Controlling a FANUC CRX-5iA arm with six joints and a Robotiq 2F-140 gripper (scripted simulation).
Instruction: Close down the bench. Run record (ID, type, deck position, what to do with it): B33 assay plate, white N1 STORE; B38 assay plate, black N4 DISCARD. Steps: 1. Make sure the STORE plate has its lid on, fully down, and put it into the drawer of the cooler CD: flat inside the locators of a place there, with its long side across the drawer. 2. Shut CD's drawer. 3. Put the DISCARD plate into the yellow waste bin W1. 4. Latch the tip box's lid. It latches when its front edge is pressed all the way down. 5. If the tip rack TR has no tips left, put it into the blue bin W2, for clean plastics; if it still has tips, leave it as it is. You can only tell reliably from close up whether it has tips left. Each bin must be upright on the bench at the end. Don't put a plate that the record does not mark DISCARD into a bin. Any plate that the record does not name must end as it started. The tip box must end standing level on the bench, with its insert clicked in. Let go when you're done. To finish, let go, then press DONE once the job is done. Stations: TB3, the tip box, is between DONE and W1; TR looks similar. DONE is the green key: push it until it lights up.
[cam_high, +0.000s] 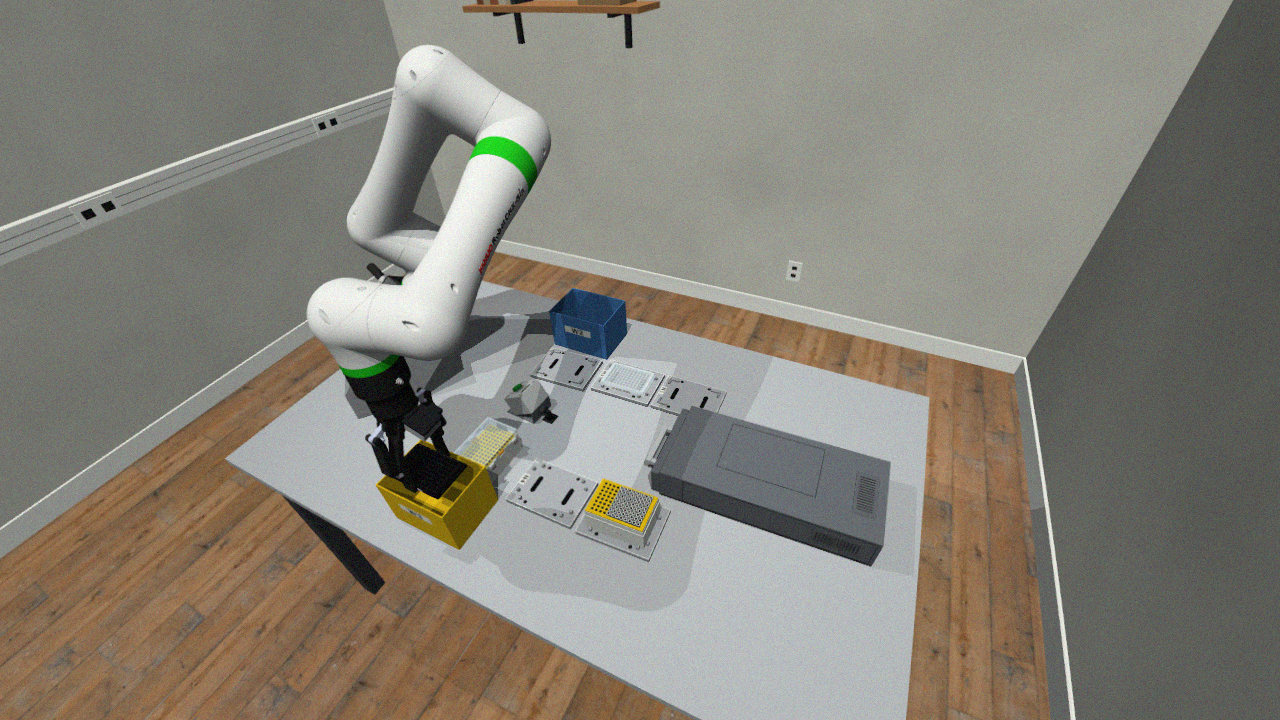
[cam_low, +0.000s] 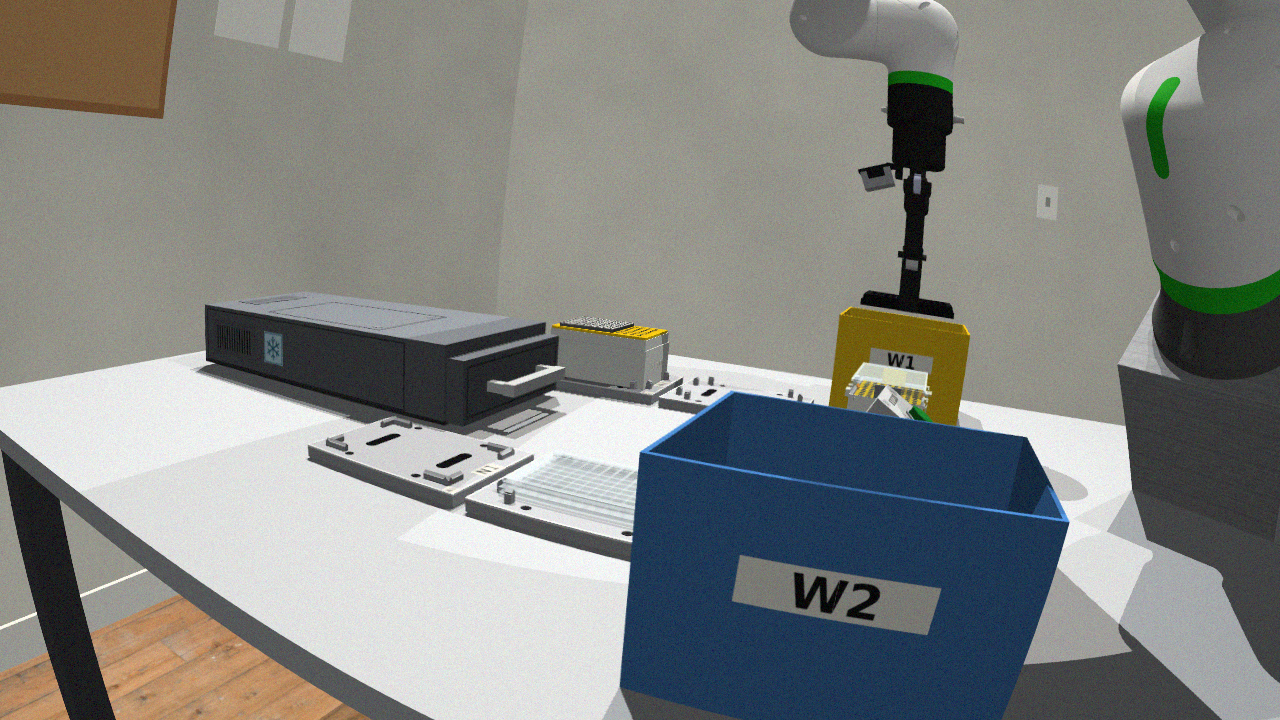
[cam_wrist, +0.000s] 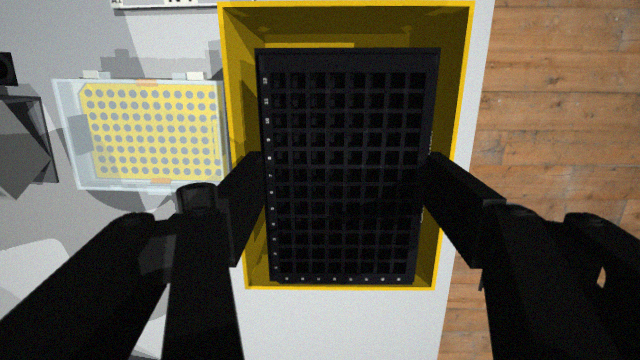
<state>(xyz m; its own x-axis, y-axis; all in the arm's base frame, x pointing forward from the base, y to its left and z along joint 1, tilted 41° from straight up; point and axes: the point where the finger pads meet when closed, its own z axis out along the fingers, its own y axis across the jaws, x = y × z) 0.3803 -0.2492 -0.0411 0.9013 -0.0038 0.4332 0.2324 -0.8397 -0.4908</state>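
The DONE key box lies 310 mm to the left of my hand, 110 mm below it and 90 mm behind it. Also, from my hand: black assay plate: 20 mm below; then yellow bin W1: 120 mm below; then tip rack TR: 310 mm ahead, 210 mm to the left, 110 mm below.
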